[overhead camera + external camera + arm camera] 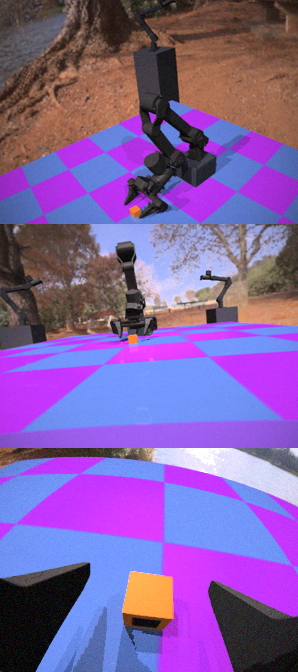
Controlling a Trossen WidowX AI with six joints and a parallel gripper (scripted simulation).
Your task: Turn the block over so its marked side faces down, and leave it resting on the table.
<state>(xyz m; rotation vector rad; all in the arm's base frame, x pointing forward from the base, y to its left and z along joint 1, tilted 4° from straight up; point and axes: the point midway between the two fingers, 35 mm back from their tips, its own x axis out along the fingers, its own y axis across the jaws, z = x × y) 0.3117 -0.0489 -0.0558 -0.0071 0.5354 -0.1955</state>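
The orange block is 20 mm behind my gripper tip and 10 mm below it.
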